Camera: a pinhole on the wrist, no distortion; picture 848 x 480 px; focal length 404.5 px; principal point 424.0 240.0 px. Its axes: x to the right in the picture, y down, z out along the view. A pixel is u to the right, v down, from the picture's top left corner.
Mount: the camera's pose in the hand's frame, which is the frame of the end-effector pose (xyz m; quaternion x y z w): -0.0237 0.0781 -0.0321 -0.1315 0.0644 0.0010 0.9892
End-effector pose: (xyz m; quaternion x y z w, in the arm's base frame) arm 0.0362 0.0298 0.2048 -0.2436 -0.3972 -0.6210 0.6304
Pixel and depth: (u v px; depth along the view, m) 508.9 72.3 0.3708
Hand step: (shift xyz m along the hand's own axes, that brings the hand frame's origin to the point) 0.1035 0.0250 0.3528
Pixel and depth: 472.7 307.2 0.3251
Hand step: 0.0554 0.2143 0.2600
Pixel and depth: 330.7 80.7 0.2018
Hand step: -0.0427 0.0546 0.1877
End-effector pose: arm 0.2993 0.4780 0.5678 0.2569 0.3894 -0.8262 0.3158
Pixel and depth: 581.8 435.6 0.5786
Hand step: 0.2684 0.4954 0.4201
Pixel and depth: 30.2 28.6 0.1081
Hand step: -0.1133 0.0533 0.0995
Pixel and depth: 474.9 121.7 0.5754
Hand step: 0.1245 0.0643 0.5531
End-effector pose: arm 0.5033 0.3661 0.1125 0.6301 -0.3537 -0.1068 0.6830
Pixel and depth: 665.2 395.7 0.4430
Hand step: 0.2914 0.3541 0.3138
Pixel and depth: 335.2 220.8 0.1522
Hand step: -0.0373 0.1112 0.1197
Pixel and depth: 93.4 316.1 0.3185
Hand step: -0.2425 0.2227 0.2904
